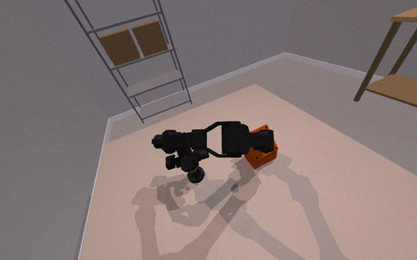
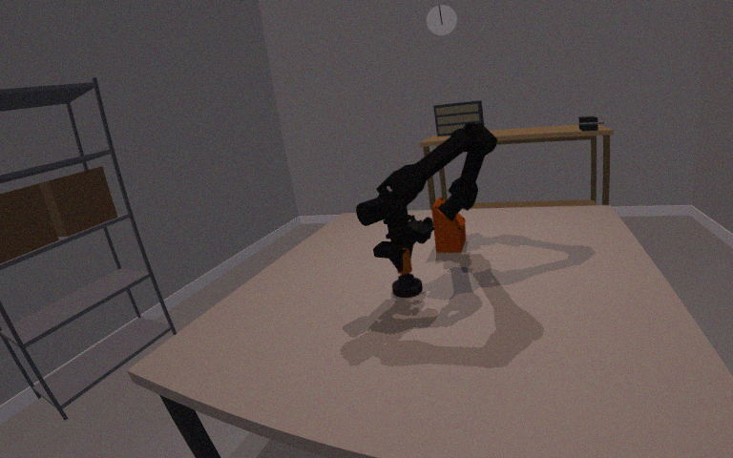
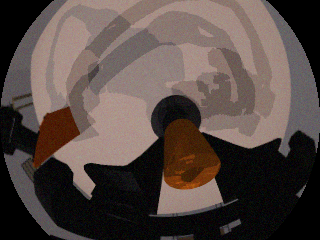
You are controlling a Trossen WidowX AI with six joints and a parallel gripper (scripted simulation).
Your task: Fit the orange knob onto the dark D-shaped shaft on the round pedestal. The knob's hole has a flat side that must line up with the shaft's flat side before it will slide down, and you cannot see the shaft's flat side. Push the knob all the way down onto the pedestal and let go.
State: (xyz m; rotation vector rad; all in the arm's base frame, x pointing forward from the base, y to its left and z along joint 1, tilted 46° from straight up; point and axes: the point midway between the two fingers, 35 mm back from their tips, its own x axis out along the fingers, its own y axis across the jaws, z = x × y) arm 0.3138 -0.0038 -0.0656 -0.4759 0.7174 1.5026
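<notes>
The orange knob lies 2 cm above my gripper tip. Round my gripper tip: dark round pedestal 4 cm below.
</notes>
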